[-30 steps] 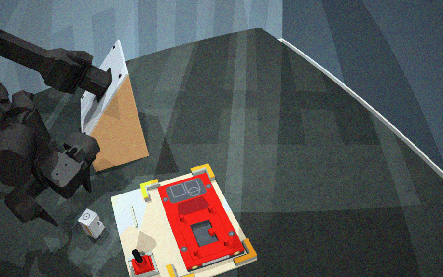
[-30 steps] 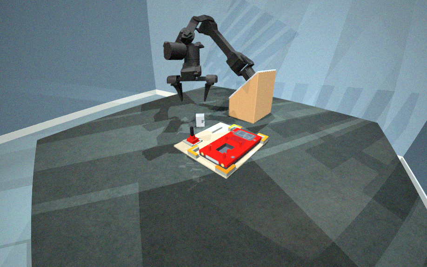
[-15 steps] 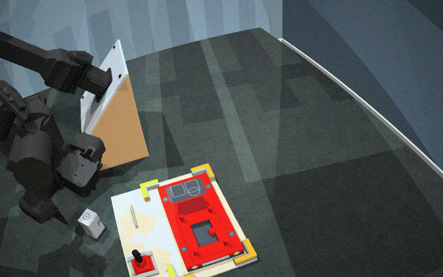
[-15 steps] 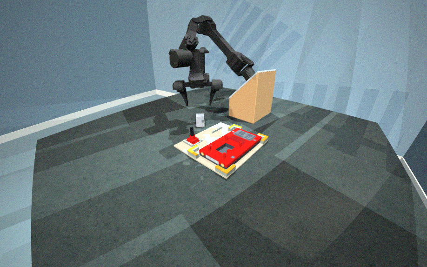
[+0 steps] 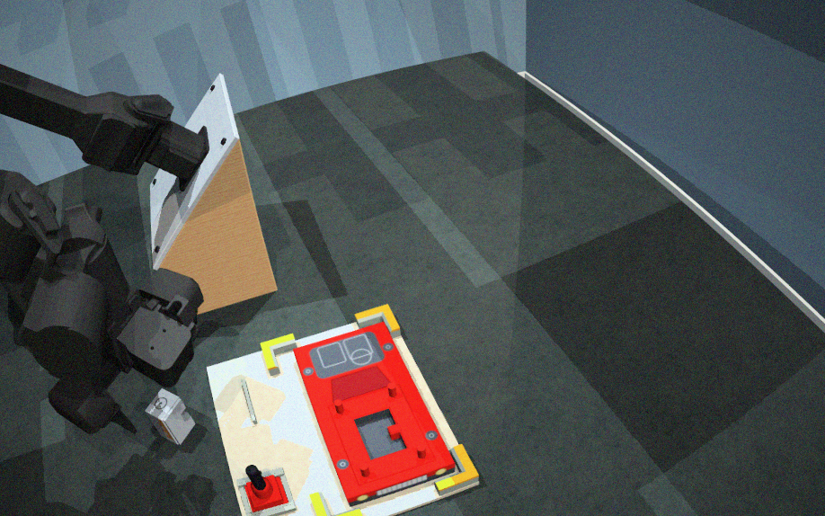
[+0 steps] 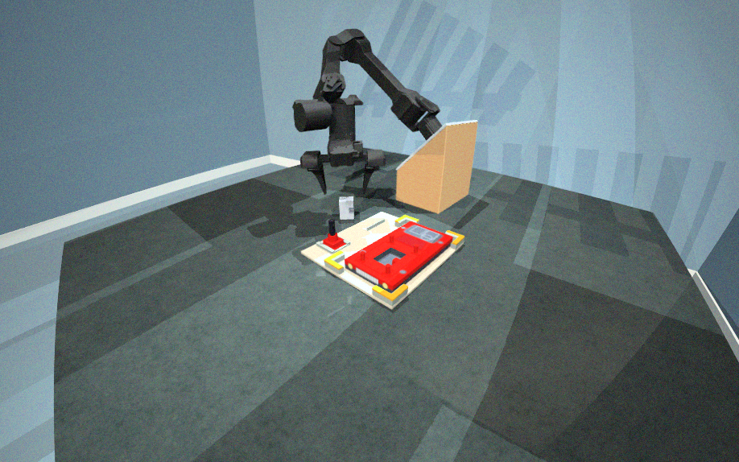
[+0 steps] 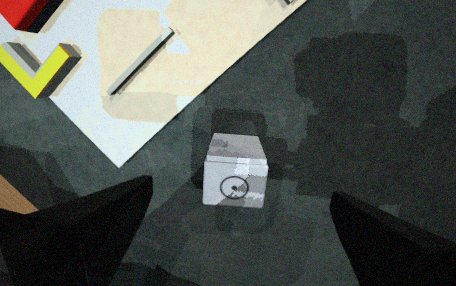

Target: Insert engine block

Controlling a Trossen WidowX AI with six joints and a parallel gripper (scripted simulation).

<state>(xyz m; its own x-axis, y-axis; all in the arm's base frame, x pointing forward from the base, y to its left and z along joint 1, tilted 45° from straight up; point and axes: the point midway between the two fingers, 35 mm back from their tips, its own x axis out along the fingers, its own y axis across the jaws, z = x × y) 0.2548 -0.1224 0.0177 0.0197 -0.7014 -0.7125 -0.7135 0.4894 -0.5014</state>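
Right now my gripper tip is 4 cm above the grey engine block, 1 cm to the right of it and 1 cm past it. The rest, counted from my gripper tip: grey bar 18 cm to the left, 5 cm below, 5 cm ahead.
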